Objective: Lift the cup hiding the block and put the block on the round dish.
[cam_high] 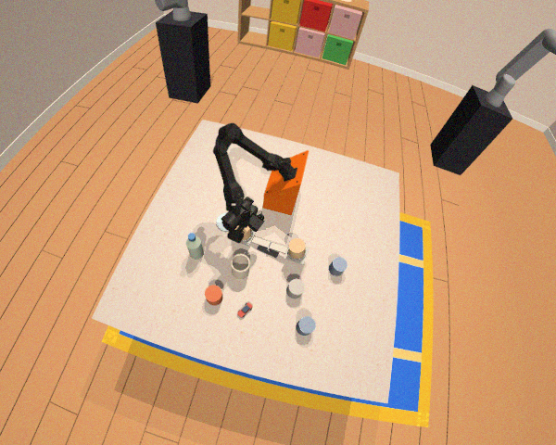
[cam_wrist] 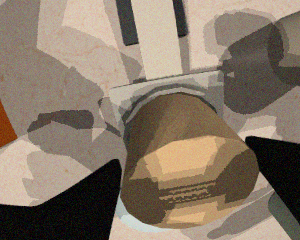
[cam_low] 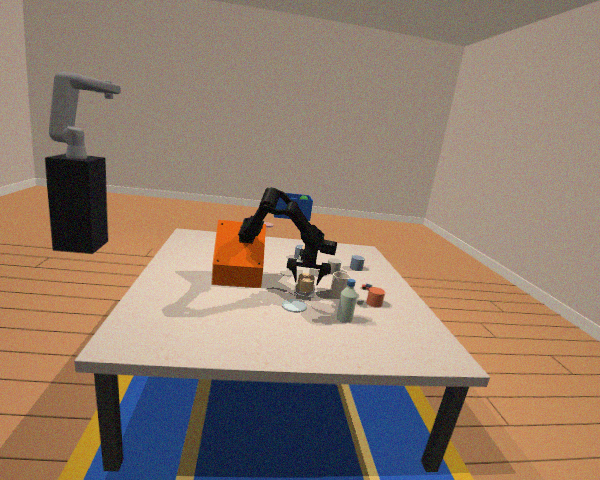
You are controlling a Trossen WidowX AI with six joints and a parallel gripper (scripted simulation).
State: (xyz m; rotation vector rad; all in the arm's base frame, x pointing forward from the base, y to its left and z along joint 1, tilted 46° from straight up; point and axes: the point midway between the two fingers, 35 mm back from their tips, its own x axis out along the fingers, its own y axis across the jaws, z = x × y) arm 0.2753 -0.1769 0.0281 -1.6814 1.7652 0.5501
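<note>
The tan cup lies 2 cm to the right of my gripper tip and 1 cm behind it. From my gripper tip the other things lie so: green block 2 cm below; then grey balance beam 13 cm to the left, 2 cm below, 2 cm ahead; then pale blue round dish 10 cm to the right, 6 cm below, 6 cm behind.
</note>
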